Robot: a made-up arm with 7 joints. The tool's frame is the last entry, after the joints.
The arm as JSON. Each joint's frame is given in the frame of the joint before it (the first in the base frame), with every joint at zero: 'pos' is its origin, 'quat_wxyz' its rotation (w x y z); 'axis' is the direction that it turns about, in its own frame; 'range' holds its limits. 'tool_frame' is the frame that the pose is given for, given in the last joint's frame.
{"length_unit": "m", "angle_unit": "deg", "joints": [
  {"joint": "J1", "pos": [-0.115, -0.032, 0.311], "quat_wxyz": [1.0, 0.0, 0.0, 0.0], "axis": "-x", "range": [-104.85, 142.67]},
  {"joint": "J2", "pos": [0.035, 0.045, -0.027], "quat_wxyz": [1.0, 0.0, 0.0, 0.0], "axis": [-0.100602, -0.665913, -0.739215], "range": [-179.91, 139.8]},
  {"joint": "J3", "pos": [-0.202, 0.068, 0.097], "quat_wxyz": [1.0, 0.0, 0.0, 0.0], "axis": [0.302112, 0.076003, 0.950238], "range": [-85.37, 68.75]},
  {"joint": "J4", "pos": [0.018, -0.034, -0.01], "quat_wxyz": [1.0, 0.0, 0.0, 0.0], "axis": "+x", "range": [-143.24, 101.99]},
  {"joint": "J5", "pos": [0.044, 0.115, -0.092], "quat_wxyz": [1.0, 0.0, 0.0, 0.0], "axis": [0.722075, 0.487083, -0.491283], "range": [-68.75, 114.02]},
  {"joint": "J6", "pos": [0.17, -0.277, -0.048], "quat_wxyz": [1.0, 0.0, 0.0, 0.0], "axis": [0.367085, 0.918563, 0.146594], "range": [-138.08, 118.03]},
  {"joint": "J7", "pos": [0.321, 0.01, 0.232], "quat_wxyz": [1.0, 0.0, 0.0, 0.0], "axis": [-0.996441, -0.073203, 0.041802], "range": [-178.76, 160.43]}
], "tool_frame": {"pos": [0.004, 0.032, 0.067], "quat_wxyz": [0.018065, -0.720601, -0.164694, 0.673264]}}
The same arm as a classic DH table. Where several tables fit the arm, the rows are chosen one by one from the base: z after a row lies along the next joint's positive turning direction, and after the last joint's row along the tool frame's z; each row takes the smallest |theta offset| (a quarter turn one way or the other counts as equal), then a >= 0, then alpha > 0; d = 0 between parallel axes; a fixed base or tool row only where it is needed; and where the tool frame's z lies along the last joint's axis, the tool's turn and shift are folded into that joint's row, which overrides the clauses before.
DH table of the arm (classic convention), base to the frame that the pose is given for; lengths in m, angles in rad. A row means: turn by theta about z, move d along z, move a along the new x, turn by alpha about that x. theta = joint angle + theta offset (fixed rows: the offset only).
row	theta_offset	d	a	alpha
base (fixed)	-1.5708	0.311	0.032	1.5708
J1	0.7333	0.081	-0.0515	1.47
J2	1.2013	-0.1867	0.2036	2.471
J3	1.339	-0.1154	0.0331	-1.2639
J4	0.8609	-0.0867	-0.0169	-0.764
J5	1.3903	0.447	-0.1886	-0.8757
J6	-0.7623	-0.3153	-0.2436	-2.0118
J7	-0.6424	0.0823	-0.0223	-0.1834
tool (fixed)	0.5707	-0.3884	0	0
Joint limits (rad, base to tool): -1.83..2.4901 -3.14..2.44 -1.49..1.1999 -2.5..1.7801 -1.1999..1.99 -2.41..2.06 -3.12..2.8

